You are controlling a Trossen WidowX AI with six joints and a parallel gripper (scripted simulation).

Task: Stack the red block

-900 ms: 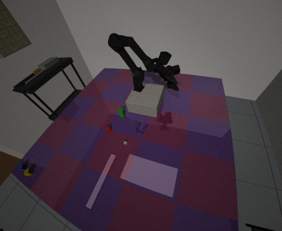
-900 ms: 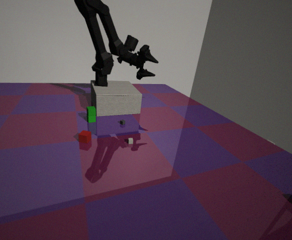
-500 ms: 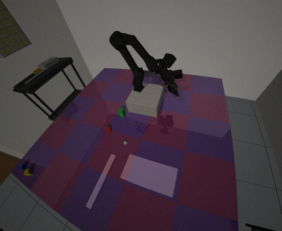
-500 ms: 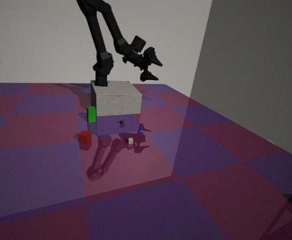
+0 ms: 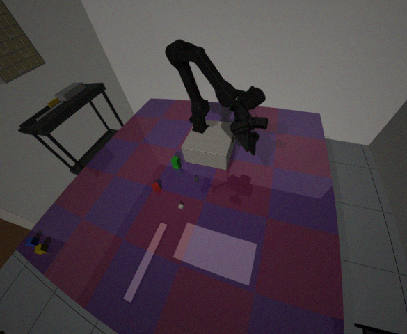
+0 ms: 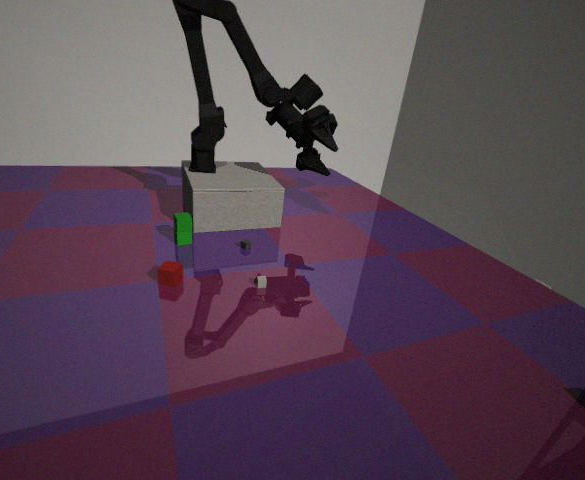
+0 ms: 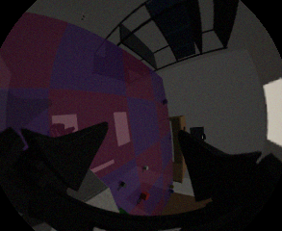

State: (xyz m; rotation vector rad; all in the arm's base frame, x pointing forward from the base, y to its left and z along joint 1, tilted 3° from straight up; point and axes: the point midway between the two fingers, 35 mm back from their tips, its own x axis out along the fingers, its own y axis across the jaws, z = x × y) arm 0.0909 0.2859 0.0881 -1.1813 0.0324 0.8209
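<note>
Right now the red block is 35 cm to the right of my gripper tip, 23 cm ahead of it and 16 cm below it. Round my gripper tip: small dark cube (21 cm to the right, 17 cm below, 10 cm ahead); then small white cube (25 cm ahead, 19 cm to the right, 17 cm below).
</note>
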